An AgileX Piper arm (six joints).
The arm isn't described. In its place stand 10 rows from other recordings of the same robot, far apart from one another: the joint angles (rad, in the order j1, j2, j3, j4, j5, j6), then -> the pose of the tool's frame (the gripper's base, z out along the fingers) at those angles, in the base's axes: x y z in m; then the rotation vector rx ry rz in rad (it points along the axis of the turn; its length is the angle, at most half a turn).
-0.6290 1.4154 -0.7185 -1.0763 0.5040 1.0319 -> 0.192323, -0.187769, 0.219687, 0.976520, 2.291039, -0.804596
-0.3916 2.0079 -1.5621 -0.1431 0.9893 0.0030 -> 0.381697, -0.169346, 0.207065, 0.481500, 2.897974, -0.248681
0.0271 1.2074 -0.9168 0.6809 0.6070 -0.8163 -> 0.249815, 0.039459, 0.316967, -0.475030, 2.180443, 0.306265
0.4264 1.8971 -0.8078 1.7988 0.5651 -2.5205 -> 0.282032, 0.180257, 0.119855, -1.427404, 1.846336, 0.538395
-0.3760 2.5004 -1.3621 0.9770 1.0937 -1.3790 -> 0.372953, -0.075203, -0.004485, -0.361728, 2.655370, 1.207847
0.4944 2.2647 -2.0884 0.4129 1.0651 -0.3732 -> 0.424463, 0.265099, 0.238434, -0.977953, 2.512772, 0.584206
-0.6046 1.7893 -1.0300 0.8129 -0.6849 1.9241 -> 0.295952, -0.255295, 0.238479, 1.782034, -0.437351, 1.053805
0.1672 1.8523 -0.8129 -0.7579 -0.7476 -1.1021 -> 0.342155, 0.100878, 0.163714, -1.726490, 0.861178, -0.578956
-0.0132 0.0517 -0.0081 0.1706 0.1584 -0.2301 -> 0.059943, 0.001646, 0.198836, -0.060860, 1.682301, -0.033697
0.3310 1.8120 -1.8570 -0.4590 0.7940 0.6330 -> 0.407987, 0.109798, 0.393584, 0.147375, 2.137829, 0.017028
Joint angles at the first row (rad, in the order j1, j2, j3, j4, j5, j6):
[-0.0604 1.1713 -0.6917 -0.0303 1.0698 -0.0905]
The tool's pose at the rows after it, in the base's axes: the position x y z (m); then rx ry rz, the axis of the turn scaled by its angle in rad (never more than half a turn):
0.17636, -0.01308, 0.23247, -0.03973, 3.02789, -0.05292
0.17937, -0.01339, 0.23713, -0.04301, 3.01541, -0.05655
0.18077, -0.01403, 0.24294, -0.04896, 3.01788, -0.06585
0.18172, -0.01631, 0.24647, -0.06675, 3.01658, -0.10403
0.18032, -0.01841, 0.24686, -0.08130, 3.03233, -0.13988
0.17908, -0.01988, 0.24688, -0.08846, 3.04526, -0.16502
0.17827, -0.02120, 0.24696, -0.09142, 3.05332, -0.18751
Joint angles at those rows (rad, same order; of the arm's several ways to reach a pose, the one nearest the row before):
[-0.0604 1.1731 -0.6939 -0.0303 1.0637 -0.0735]
[-0.0604 1.1752 -0.7141 -0.0318 1.0693 -0.0754]
[-0.0604 1.1752 -0.7381 -0.0382 1.0956 -0.0775]
[-0.0604 1.1752 -0.7521 -0.0652 1.1078 -0.0792]
[-0.0604 1.1752 -0.7537 -0.0913 1.1253 -0.0792]
[-0.0604 1.1752 -0.7537 -0.1096 1.1386 -0.0774]
[-0.0604 1.1752 -0.7537 -0.1257 1.1472 -0.0736]

